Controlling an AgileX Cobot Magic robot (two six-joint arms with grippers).
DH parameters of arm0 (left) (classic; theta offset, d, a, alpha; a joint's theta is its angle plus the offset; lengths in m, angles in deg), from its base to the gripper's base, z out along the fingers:
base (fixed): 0 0 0 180
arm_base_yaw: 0 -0.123 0 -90
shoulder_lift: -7.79 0 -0.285 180
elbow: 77.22 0 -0.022 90
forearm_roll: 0 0.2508 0 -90
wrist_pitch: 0 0 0.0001 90
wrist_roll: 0 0.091 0 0
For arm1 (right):
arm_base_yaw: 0 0.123 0 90
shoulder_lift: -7.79 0 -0.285 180
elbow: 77.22 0 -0.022 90
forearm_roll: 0 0.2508 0 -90
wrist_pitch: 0 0 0.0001 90
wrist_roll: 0 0.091 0 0
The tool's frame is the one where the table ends.
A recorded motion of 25 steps. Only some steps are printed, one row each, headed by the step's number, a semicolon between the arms.
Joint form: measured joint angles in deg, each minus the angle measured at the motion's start. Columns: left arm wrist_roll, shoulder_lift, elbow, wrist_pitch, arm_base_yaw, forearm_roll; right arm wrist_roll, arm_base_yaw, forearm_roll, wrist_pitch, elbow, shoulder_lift.
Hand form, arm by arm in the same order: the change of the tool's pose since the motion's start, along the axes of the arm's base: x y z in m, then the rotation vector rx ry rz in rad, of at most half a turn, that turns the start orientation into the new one. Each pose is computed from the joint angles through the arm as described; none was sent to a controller.
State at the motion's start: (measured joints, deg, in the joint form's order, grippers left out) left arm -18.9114 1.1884 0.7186 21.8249 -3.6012 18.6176; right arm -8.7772 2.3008 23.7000 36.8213 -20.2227 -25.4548
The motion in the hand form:
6: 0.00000 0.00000 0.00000 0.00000 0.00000 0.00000; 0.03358 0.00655 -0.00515 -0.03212 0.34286 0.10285
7: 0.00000 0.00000 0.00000 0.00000 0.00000 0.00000; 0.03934 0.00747 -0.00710 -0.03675 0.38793 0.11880
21: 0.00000 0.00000 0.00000 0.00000 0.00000 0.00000; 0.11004 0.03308 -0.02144 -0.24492 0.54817 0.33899
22: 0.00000 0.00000 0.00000 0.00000 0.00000 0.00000; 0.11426 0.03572 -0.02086 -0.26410 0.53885 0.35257
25: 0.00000 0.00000 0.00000 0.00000 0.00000 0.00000; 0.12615 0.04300 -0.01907 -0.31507 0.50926 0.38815
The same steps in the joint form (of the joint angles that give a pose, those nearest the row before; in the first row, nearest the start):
6: 0.00 0.00 0.00 0.00 0.00 0.00; -2.55 0.01 0.28 10.29 -6.56 -17.55
7: 0.00 0.00 0.00 0.00 0.00 0.00; -3.10 0.09 0.34 11.32 -7.42 -20.23
21: 0.00 0.00 0.00 0.00 0.00 0.00; -7.44 8.95 -6.65 9.86 -18.69 -44.05
22: 0.00 0.00 0.00 0.00 0.00 0.00; -7.51 9.73 -7.47 9.38 -19.55 -44.99
25: 0.00 0.00 0.00 0.00 0.00 0.00; -7.86 11.67 -9.67 8.01 -21.97 -47.53

